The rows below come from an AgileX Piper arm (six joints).
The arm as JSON. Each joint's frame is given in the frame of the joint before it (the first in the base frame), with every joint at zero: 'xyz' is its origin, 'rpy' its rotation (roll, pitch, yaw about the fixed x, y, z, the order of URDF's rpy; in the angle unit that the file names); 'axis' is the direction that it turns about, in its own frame. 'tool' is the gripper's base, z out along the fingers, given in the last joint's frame.
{
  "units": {
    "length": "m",
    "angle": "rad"
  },
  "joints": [
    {
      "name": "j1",
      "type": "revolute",
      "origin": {
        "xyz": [
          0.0,
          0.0,
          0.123
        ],
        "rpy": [
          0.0,
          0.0,
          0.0
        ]
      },
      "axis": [
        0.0,
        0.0,
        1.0
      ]
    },
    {
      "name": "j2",
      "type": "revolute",
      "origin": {
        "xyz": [
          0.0,
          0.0,
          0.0
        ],
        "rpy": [
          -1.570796,
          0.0,
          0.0
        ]
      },
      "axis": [
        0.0,
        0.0,
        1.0
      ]
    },
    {
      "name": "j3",
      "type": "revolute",
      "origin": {
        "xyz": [
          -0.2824,
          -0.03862,
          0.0
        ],
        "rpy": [
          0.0,
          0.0,
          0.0
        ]
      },
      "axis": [
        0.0,
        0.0,
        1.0
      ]
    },
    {
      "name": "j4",
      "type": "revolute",
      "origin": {
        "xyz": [
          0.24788,
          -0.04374,
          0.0
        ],
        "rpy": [
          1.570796,
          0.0,
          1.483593
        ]
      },
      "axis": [
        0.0,
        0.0,
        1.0
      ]
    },
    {
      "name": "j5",
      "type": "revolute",
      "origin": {
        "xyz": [
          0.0,
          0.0,
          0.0
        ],
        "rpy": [
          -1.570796,
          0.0,
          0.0
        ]
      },
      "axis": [
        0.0,
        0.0,
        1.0
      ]
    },
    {
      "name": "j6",
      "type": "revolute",
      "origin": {
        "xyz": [
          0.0,
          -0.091,
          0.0
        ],
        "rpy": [
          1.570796,
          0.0,
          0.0
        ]
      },
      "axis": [
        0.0,
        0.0,
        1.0
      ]
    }
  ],
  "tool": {
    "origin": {
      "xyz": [
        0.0,
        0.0,
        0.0
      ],
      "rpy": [
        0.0,
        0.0,
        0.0
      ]
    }
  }
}
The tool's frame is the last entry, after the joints.
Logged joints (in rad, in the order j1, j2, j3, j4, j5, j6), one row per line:
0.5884 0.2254 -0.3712 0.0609 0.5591 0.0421
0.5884 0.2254 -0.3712 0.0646 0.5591 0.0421
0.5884 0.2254 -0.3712 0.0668 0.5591 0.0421
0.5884 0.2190 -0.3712 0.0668 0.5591 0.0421
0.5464 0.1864 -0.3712 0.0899 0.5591 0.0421
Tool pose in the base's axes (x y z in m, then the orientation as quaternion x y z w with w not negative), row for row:
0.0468 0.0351 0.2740 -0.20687 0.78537 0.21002 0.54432
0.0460 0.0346 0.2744 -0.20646 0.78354 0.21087 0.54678
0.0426 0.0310 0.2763 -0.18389 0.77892 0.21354 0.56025
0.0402 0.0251 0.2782 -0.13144 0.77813 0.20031 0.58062
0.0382 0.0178 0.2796 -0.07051 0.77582 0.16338 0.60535
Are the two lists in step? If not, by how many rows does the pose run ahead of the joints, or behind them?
The pose runs 2 rows ahead of the joints: the pose in row i belongs to the joints in row i + 2.
